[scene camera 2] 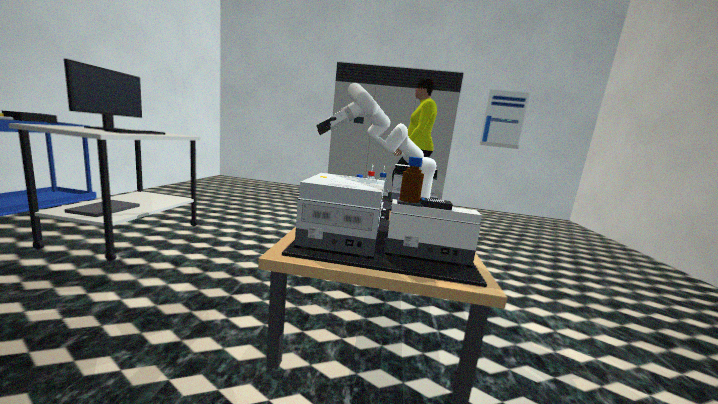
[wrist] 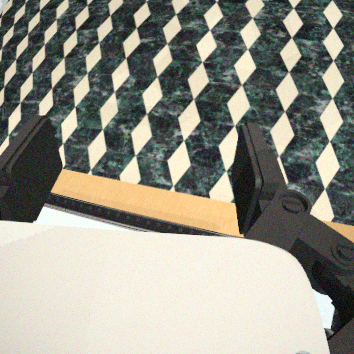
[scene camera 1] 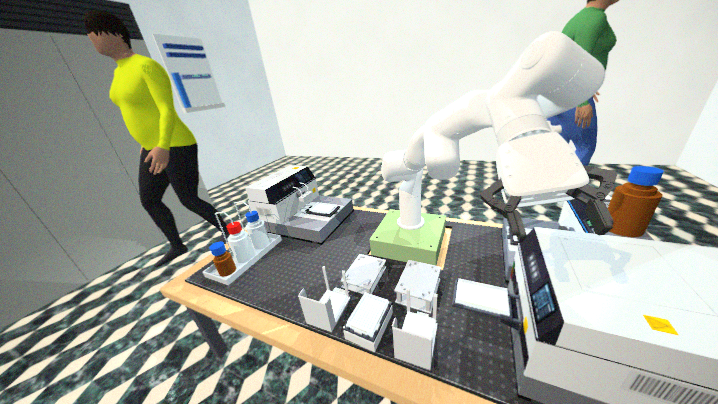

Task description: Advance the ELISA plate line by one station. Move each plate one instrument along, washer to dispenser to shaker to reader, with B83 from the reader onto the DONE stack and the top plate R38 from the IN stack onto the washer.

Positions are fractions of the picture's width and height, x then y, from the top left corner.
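Scene camera 1 shows a brown bottle (scene camera 1: 0.88, 0.51), a white upright holder (scene camera 1: 0.57, 0.86) and my gripper (scene camera 1: 0.78, 0.59), which is open and holds nothing. In scene camera 2 the bottle (scene camera 2: 0.57, 0.45) is visible as well. The wrist view includes my gripper (wrist: 0.41, 0.41).
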